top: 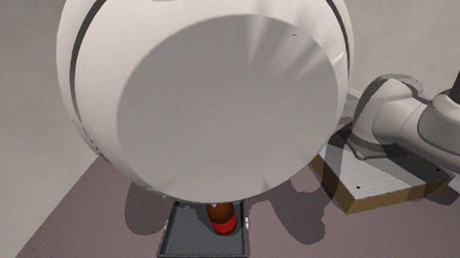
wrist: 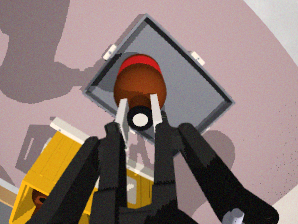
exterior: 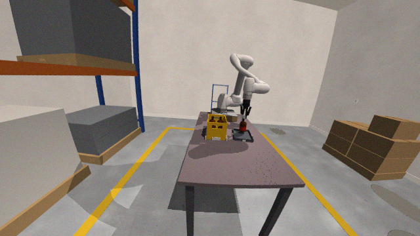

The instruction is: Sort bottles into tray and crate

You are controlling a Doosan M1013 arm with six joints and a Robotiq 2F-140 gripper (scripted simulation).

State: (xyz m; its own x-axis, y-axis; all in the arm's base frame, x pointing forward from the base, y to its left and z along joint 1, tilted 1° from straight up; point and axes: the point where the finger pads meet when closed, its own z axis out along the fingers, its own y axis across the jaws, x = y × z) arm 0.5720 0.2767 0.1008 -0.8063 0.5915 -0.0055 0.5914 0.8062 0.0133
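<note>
Now: hand 80 mm above the brown capped bottle. Round my hand: yellow crate (90 mm ahead, 280 mm to the right, 100 mm below); dark grey tray (50 mm ahead, 170 mm below).
</note>
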